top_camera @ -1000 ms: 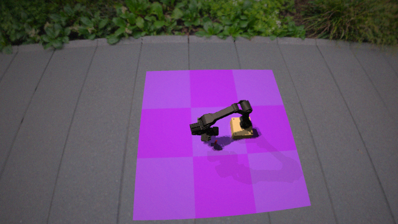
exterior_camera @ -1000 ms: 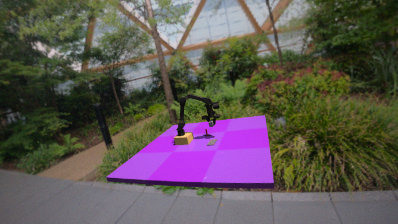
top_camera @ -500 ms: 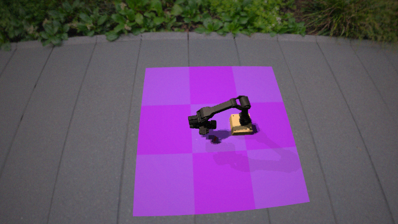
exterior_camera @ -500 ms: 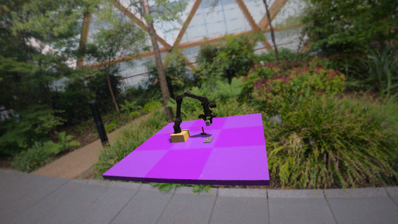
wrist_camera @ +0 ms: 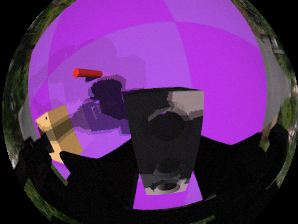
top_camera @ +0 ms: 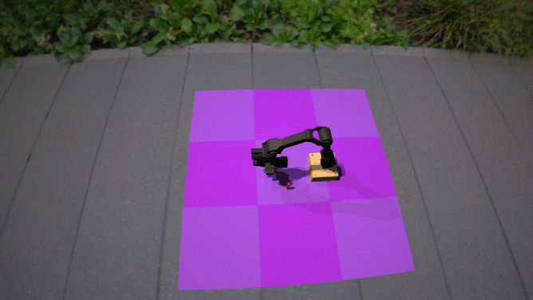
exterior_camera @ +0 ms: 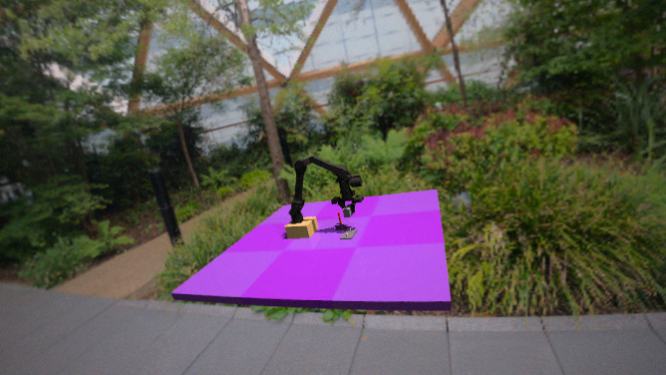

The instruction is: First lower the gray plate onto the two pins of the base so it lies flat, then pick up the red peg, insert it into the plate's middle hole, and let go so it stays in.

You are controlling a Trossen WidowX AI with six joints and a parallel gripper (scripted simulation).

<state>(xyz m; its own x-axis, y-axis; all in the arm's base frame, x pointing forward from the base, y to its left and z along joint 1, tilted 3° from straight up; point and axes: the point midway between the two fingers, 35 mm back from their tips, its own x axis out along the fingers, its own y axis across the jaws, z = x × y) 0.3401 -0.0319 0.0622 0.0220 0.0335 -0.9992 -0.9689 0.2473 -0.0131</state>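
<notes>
My gripper tip is now 110 mm to the right of the red peg, 90 mm past it and 60 mm above it. From my gripper tip the other things lie so: gray plate: 30 mm above.
</notes>
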